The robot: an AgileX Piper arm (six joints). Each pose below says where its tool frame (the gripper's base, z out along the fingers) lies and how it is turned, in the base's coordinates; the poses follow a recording.
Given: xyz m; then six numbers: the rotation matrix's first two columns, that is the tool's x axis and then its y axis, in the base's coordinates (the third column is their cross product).
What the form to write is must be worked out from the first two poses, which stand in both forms.
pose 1, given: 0.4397 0.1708 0.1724 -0.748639 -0.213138 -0.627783 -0.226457 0.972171 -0.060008
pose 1, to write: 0.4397 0.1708 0.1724 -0.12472 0.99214 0.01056 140.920
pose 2, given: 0.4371 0.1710 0.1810 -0.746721 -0.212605 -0.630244 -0.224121 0.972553 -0.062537
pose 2, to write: 0.4371 0.1710 0.1810 -0.12405 0.99223 0.00909 140.716
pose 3, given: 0.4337 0.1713 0.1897 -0.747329 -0.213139 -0.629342 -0.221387 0.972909 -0.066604
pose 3, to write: 0.4337 0.1713 0.1897 -0.12339 0.99234 0.00652 140.746
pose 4, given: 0.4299 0.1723 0.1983 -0.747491 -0.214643 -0.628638 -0.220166 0.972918 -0.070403
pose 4, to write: 0.4299 0.1723 0.1983 -0.12346 0.99234 0.00437 140.763
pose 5, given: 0.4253 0.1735 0.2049 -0.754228 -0.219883 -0.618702 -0.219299 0.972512 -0.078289
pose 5, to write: 0.4253 0.1735 0.2049 -0.12421 0.99226 -0.00047 141.418
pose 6, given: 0.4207 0.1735 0.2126 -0.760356 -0.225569 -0.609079 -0.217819 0.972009 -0.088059
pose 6, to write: 0.4207 0.1735 0.2126 -0.12495 0.99214 -0.00630 142.025
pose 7, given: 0.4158 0.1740 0.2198 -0.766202 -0.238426 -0.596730 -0.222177 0.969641 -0.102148
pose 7, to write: 0.4158 0.1740 0.2198 -0.12931 0.99151 -0.01343 142.772
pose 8, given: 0.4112 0.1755 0.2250 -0.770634 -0.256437 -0.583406 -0.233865 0.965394 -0.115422
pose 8, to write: 0.4112 0.1755 0.2250 -0.13717 0.99037 -0.01901 143.571
